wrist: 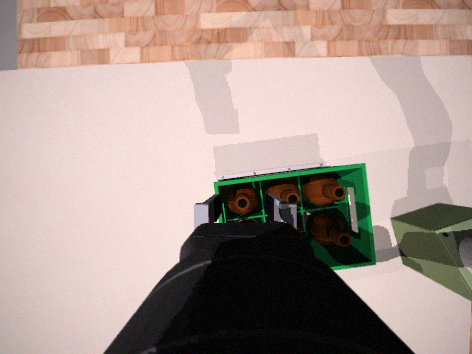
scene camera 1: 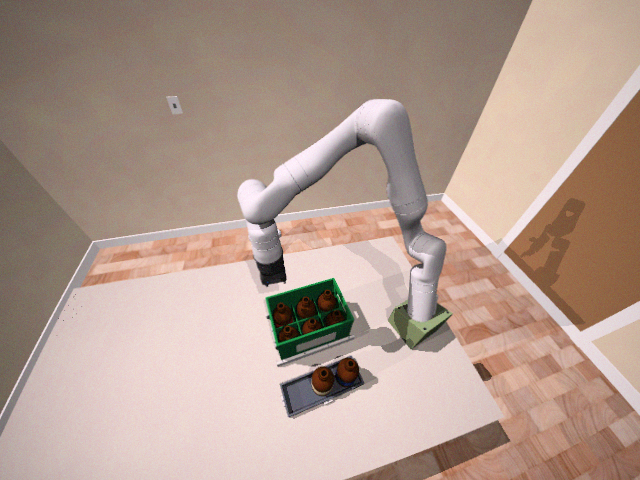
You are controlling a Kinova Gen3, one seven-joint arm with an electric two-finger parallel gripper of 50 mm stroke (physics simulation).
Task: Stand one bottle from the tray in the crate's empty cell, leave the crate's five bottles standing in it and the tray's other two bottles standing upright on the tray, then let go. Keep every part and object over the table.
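Frame: origin at the arm's base, x ahead, y left, z up, level; millimetres.
Where they show: gripper, between the fingertips: (wrist: 243, 203) (scene camera 1: 275, 282); arm's base, origin of its link: (scene camera 1: 419, 312).
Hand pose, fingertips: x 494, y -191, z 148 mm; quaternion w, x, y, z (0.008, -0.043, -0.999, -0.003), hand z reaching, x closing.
Each offset is from my fingertips to the top centre of the thing. "spot": to the spot under its first point. Level surfaces: height alone.
The green crate (scene camera 1: 287, 350) (wrist: 366, 200) stands on the table with a brown bottle upright in every cell in the scene view. The bottle in the back left cell @[spot: 4 mm ahead, 37 mm left, 157 mm down] (scene camera 1: 281, 314) (wrist: 242, 201) stands apart from the fingers. My gripper (scene camera 1: 273, 283) (wrist: 243, 203) is open and empty, raised above and behind the crate's back left corner. The grey tray @[spot: 4 mm ahead, 302 mm left, 279 mm down] (scene camera 1: 301, 399) is in front of the crate. Two brown bottles stand upright on it, one near its middle (scene camera 1: 323, 381) and one at its right end @[spot: 155 mm back, 290 mm left, 150 mm down] (scene camera 1: 347, 370). The gripper body hides part of the crate in the wrist view.
The arm's green base mount (scene camera 1: 419, 330) (wrist: 430, 232) stands to the right of the crate. The arm arches high over the back of the table @[284 mm down] (scene camera 1: 155, 356) (wrist: 100, 160). The table's back edge is behind the gripper, with wooden floor beyond it.
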